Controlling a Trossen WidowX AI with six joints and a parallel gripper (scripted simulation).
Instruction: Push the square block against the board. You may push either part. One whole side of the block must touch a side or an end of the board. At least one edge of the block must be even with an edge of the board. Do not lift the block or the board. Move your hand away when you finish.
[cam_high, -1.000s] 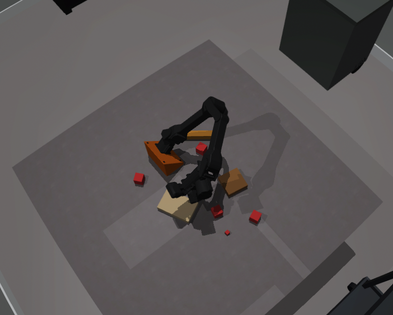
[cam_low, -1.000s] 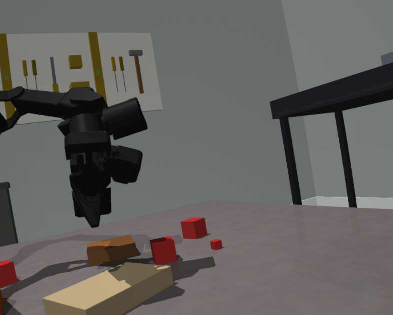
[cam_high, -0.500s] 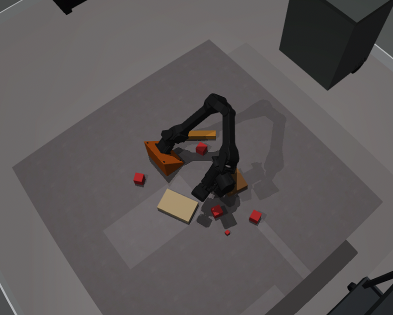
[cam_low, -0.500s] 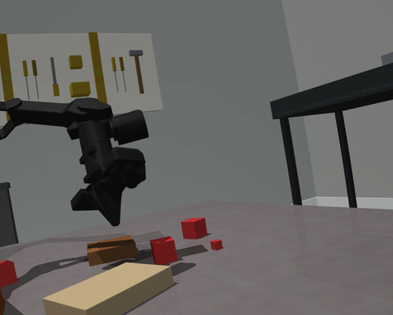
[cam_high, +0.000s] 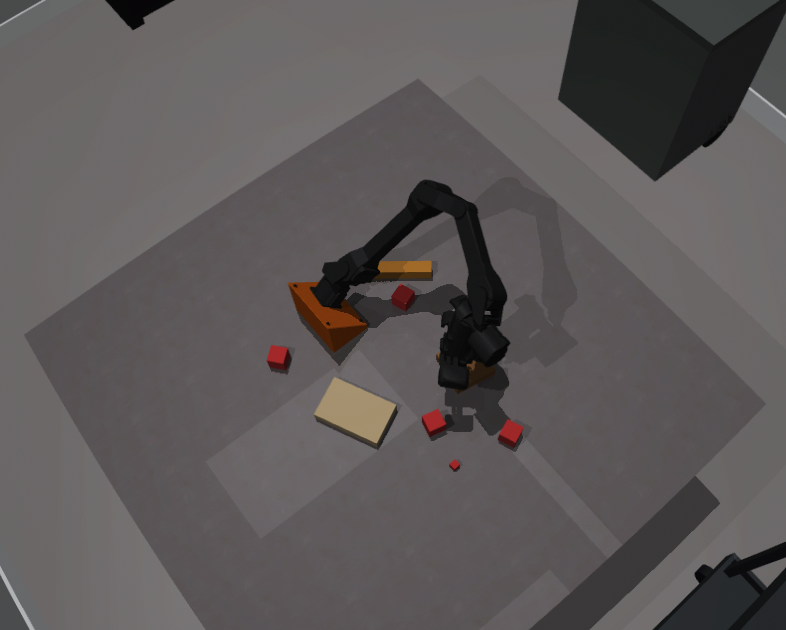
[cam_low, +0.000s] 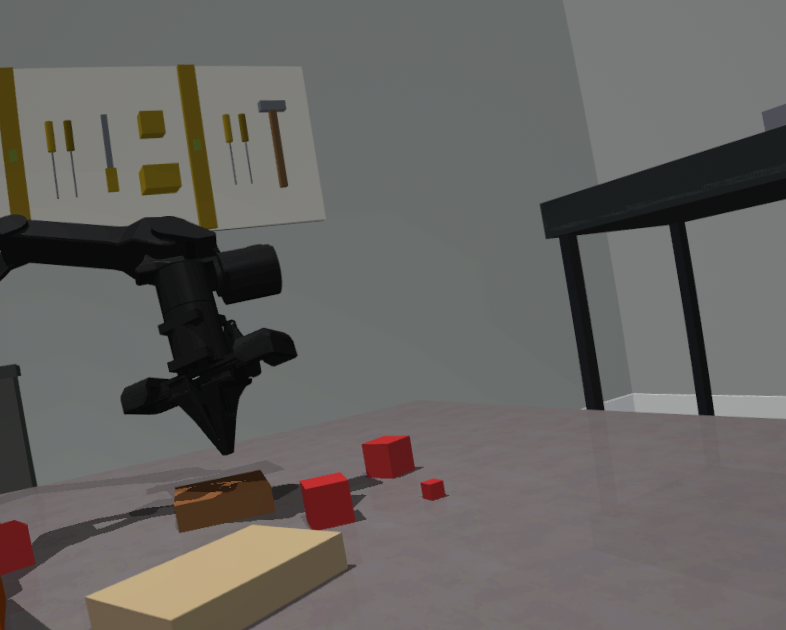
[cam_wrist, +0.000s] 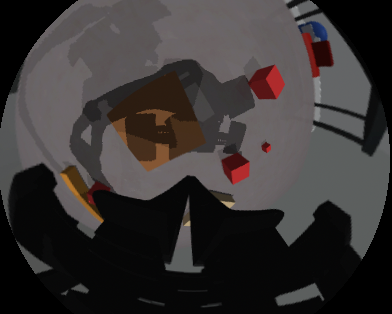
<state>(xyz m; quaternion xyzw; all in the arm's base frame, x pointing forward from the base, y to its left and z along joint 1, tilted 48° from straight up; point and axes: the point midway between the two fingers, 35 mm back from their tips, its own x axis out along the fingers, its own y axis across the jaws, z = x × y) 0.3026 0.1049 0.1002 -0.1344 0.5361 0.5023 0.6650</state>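
Right now my gripper tip is 60 mm to the right of the brown square block, 60 mm above it and 10 mm past it. From my gripper tip the other things lie so: tan board (210 mm to the right, 60 mm below, 40 mm behind); then yellow bar (320 mm behind, 60 mm below, 40 mm to the left).
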